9 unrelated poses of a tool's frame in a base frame.
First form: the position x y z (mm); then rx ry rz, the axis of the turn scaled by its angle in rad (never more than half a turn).
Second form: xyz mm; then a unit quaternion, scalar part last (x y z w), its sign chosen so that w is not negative. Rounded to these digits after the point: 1 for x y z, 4 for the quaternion.
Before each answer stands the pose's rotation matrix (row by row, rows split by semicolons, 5 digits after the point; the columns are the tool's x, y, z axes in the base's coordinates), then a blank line. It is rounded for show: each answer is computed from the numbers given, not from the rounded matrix.
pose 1, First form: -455.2, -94.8, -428.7, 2.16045, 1.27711, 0.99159
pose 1, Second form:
0.31665 0.56367 0.76290; 0.87877 -0.47709 -0.01224; 0.35706 0.67429 -0.64641

-455.2, -94.8, -428.7, 0.7810, 0.4617, 0.3585, 0.2197
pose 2, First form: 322.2, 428.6, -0.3, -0.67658, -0.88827, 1.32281
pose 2, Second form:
0.01755 -0.52180 -0.85289; 0.98692 0.14574 -0.06886; 0.16023 -0.84053 0.51754

322.2, 428.6, -0.3, -0.2976, -0.3907, 0.5819, 0.6482
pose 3, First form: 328.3, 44.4, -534.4, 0.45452, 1.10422, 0.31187
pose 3, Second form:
0.42114 -0.01785 0.90682; 0.45918 0.86641 -0.19620; -0.78217 0.49902 0.37308

328.3, 44.4, -534.4, 0.2131, 0.5177, 0.1462, 0.8156
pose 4, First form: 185.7, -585.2, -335.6, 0.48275, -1.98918, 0.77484
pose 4, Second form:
-0.50247 -0.60516 -0.61750; -0.02802 0.72523 -0.68794; 0.86414 -0.32836 -0.38136

185.7, -585.2, -335.6, 0.1960, -0.8076, 0.3146, 0.4586
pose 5, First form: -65.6, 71.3, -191.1, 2.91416, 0.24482, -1.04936
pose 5, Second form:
0.75952 0.15945 -0.63064; 0.13609 -0.98699 -0.08565; -0.63609 -0.02077 -0.77133

-65.6, 71.3, -191.1, 0.9378, 0.0788, -0.3377, 0.0173
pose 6, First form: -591.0, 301.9, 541.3, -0.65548, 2.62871, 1.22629
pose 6, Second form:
-0.88947 -0.45580 -0.03289; -0.31808 0.56582 0.76071; -0.32812 0.68709 -0.64826

-591.0, 301.9, 541.3, -0.2196, 0.8808, 0.4109, 0.0838
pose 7, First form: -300.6, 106.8, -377.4, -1.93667, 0.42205, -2.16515
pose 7, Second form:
-0.11748 -0.03671 0.99240; -0.33871 -0.93791 -0.07479; 0.93353 -0.34492 0.09775

-300.6, 106.8, -377.4, -0.6563, 0.1430, -0.7337, 0.1029
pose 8, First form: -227.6, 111.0, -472.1, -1.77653, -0.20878, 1.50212
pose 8, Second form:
0.28652 -0.34884 -0.89231; 0.57896 -0.67903 0.45136; -0.76336 -0.64594 0.00742

-227.6, 111.0, -472.1, -0.6997, -0.0822, 0.5916, 0.3921
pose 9, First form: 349.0, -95.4, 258.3, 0.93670, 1.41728, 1.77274
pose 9, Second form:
-0.51550 -0.06692 0.85428; 0.84805 -0.18268 0.49743; 0.12277 0.98089 0.15092

349.0, -95.4, 258.3, 0.3593, 0.5436, 0.6799, 0.3364
